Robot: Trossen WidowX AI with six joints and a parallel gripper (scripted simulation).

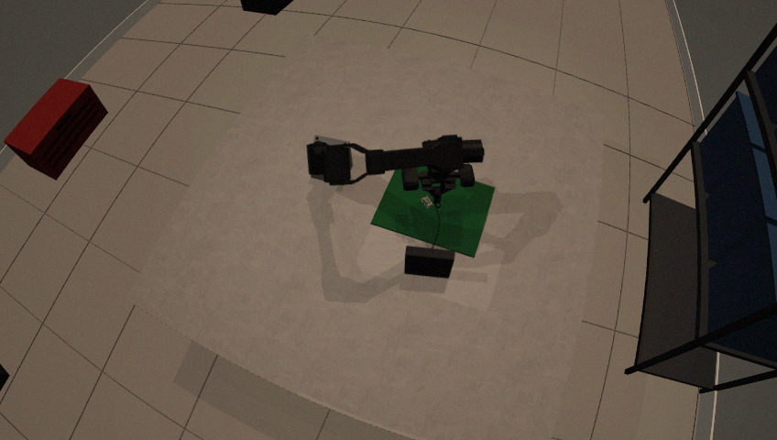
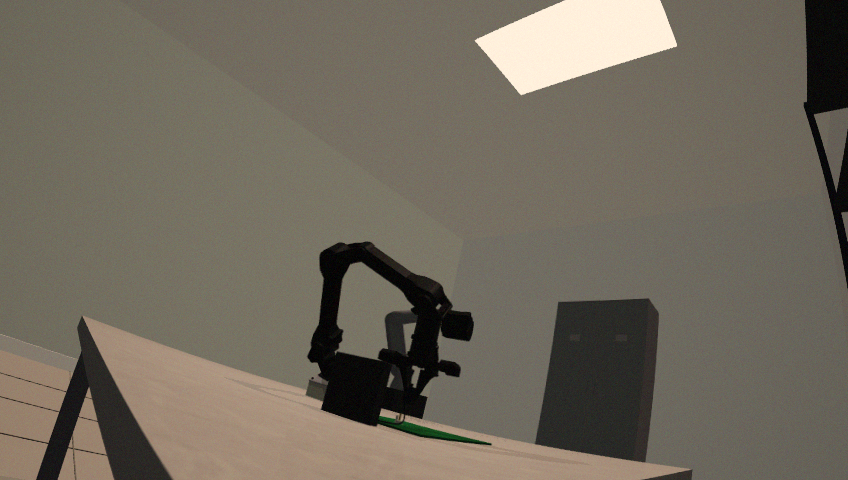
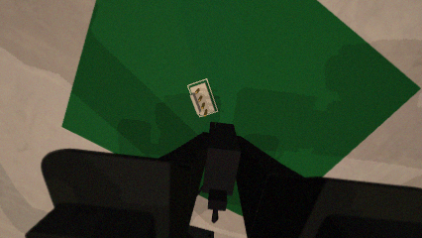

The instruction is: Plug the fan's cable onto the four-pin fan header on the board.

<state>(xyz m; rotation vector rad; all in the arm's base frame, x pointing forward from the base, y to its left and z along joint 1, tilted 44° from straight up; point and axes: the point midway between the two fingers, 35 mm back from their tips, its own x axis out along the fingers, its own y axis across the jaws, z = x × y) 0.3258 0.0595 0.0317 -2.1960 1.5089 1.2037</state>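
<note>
The green board lies 10 mm to the left of my gripper tip and 80 mm below it. Round my gripper tip: black fan (60 mm ahead, 180 mm to the right, 10 mm below); black fan cable plug (10 mm to the right, 10 mm above).
</note>
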